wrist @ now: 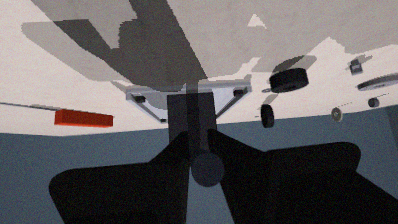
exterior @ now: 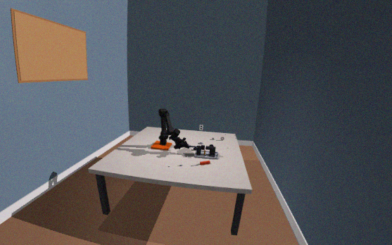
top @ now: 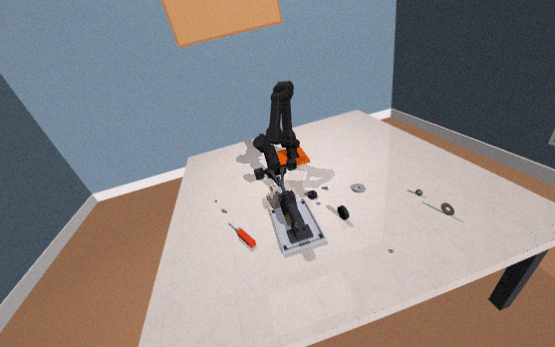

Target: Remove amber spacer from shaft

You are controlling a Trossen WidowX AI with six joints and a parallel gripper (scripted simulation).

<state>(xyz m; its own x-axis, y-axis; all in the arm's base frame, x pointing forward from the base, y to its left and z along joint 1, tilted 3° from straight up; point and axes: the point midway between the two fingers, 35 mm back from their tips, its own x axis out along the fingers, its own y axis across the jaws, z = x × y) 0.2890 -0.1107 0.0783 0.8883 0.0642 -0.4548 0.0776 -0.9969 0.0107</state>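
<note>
My gripper tip is 50 mm short of the shaft and 20 mm below it. From my gripper tip the other things lie so: amber spacer: 160 mm ahead, 30 mm below, 10 mm to the left.
</note>
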